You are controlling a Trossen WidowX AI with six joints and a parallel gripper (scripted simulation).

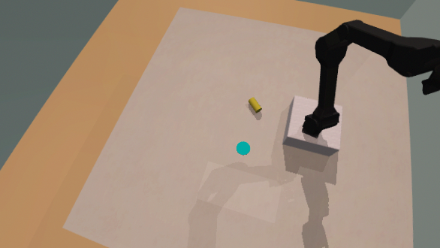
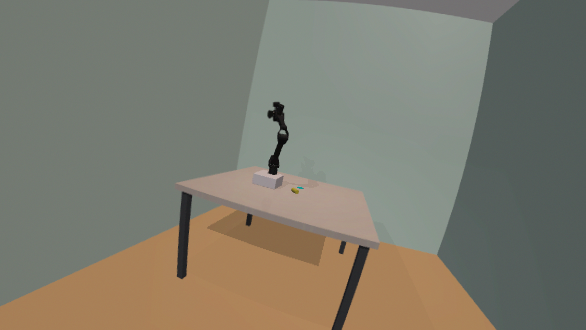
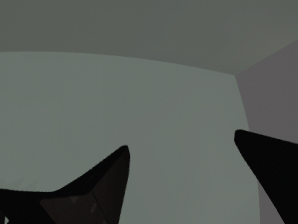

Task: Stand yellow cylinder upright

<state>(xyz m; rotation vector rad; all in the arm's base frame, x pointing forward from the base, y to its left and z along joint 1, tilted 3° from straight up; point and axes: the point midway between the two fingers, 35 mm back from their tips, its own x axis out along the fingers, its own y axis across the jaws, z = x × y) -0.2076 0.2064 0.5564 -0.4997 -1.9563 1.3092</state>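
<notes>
My gripper tip is 480 mm short of the yellow tall cylinder, 240 mm to the left of it and 660 mm above it. The rest, counted from my gripper tip: cyan circle (440 mm ahead, 30 mm to the right, 670 mm below).
</notes>
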